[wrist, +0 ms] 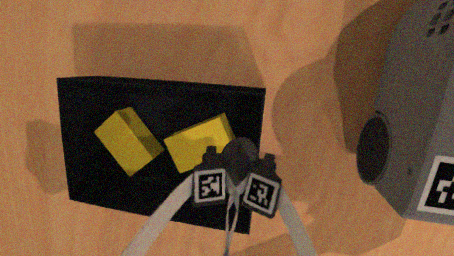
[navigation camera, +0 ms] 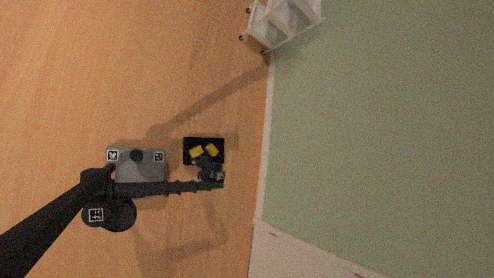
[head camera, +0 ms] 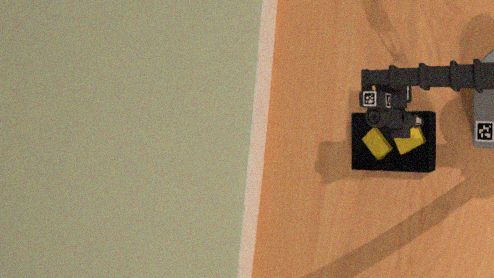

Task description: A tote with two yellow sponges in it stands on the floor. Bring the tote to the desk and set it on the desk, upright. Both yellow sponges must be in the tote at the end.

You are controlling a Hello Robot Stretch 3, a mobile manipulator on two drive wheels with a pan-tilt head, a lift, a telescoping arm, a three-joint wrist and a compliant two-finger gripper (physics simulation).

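Places are measured from the robot's base along level axes (x right, y ahead, z up), in centimetres.
Pixels of known places: gripper, between the fingertips: (wrist: 241,155) (navigation camera: 193,161); robot's base, origin of its link: (navigation camera: 136,154).
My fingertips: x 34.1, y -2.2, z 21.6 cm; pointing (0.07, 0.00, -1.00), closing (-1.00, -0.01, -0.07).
Observation:
Ahead of a thing's pixels: the offset from my fingertips to its top centre. "spot": to the spot under its first point.
A black tote {dz -11.5, dx +13.5, dy +6.6 cm} (head camera: 431,155) (navigation camera: 204,139) (wrist: 160,84) stands upright on the floor. Two yellow sponges lie inside it: one sponge {dz -16.7, dx +21.2, dy +7.9 cm} (head camera: 377,144) (navigation camera: 212,149) (wrist: 128,142) toward the wall side, and the other {dz -16.7, dx +8.0, dy +5.9 cm} (head camera: 410,142) (navigation camera: 195,151) (wrist: 195,145) nearer the robot base. My gripper (head camera: 401,132) (navigation camera: 201,160) (wrist: 241,155) is shut and empty. It hangs above the tote's base-side part, and in the wrist view it covers a corner of the nearer sponge. A desk cannot be clearly made out.
The robot base (head camera: 483,110) (navigation camera: 137,167) (wrist: 420,125) stands beside the tote. A green wall (head camera: 125,125) (navigation camera: 380,125) with a pale baseboard {spot: dz -14.9, dx +77.9, dy +24.3 cm} (head camera: 252,175) (navigation camera: 266,140) runs opposite. A white wheeled cart (navigation camera: 294,37) and a pale piece with handles {spot: dz +36.8, dx +68.6, dy -71.3 cm} (navigation camera: 300,255) stand along it.

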